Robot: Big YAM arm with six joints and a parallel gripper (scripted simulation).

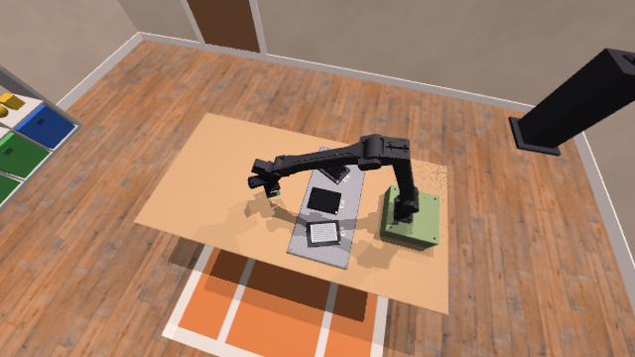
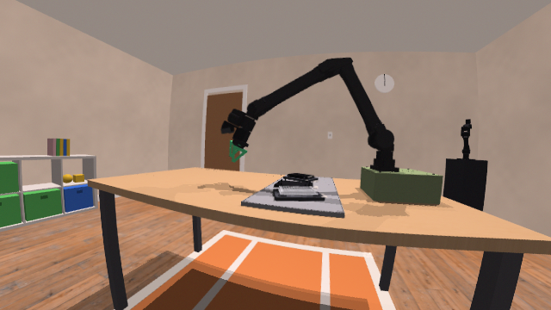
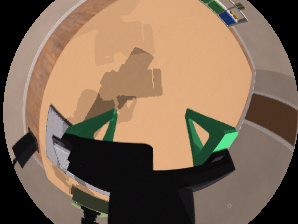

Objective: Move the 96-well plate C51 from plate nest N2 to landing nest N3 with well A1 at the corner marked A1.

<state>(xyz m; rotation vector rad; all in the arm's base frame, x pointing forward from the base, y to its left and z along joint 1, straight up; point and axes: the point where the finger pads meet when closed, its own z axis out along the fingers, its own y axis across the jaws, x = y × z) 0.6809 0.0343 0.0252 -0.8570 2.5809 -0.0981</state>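
My gripper is now 320 mm past the white 96-well plate, 140 mm to the right of it and 100 mm above it. The rest, counted from my hand: dark plate 310 mm behind, 240 mm to the right, 100 mm below; black nest 290 mm behind, 110 mm below, 40 mm to the right.
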